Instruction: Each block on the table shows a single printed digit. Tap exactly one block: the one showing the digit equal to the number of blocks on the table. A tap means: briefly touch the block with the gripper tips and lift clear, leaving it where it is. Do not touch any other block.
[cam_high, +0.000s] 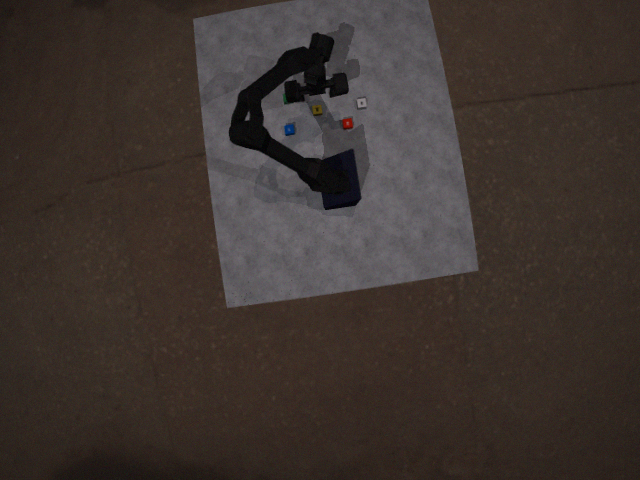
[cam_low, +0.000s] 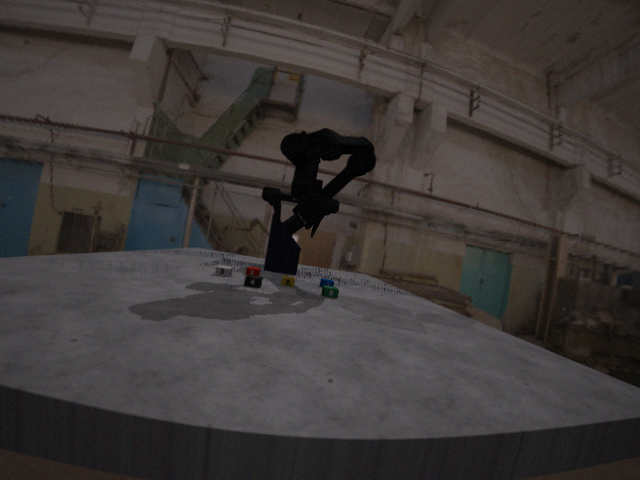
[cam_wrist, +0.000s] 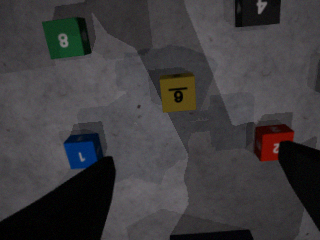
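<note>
Right now my gripper tip is 120 mm above the yellow block. Round my gripper tip: red block 70 mm behind, 90 mm to the right, 120 mm below; then black block 70 mm ahead, 70 mm to the right, 120 mm below; then green block 70 mm ahead, 100 mm to the left, 120 mm below.
</note>
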